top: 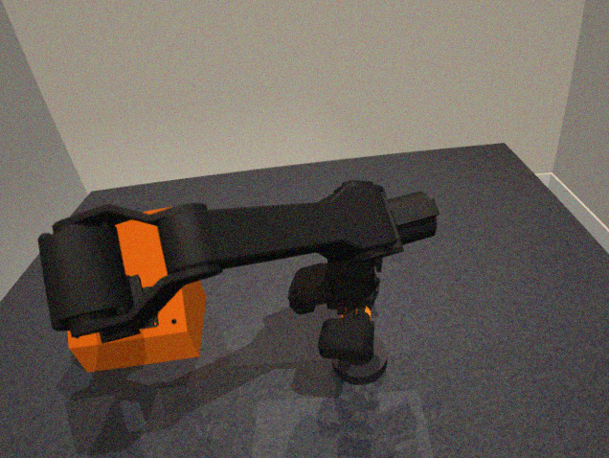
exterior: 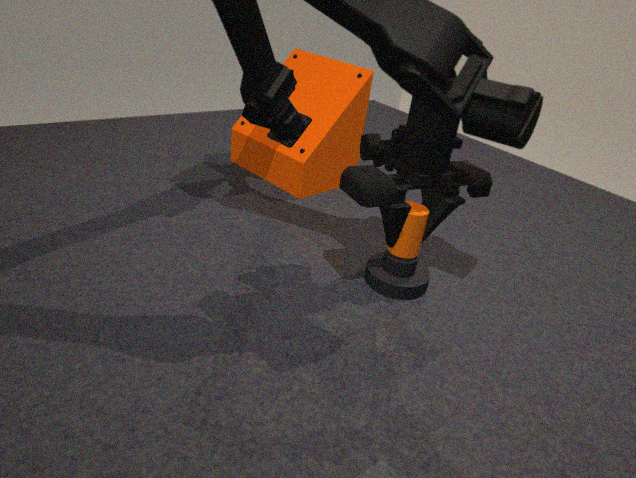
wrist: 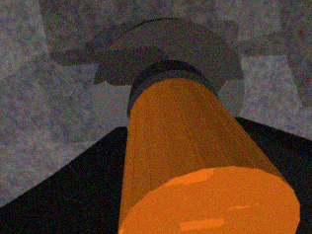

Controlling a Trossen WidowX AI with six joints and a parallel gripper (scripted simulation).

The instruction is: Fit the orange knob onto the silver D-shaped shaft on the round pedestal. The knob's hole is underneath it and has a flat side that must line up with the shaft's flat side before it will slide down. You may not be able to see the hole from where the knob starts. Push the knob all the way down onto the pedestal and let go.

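Now: gripper tip 3 cm above the round pedestal. Also, from my gripper tip: orange knob 3 cm above.
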